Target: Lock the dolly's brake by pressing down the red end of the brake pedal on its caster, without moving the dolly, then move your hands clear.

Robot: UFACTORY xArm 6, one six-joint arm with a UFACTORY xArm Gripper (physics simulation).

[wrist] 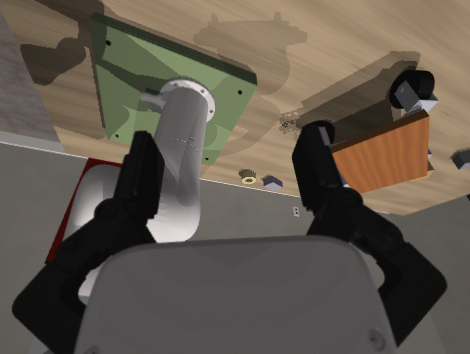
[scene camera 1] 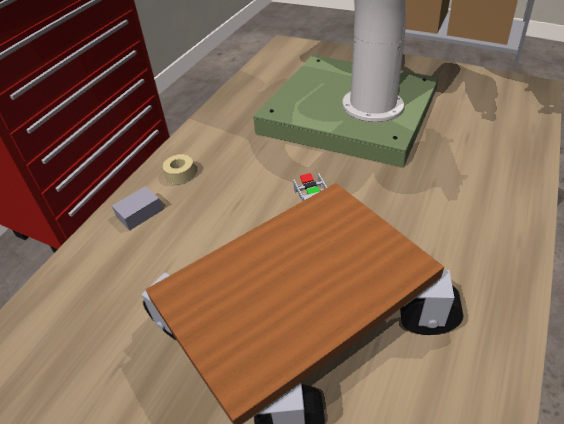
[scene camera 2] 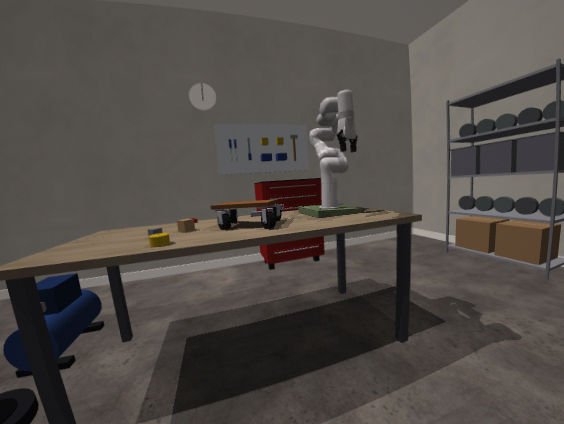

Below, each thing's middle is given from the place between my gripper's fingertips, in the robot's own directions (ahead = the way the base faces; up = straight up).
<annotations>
I see my gripper 47 cm short of the dolly [scene camera 1: 257, 316], 24 cm to the left of it and 29 cm above it. Also, from my hand: grey block [scene camera 1: 138, 207] 34 cm ahead, 59 cm to the right, 33 cm below.
</annotations>
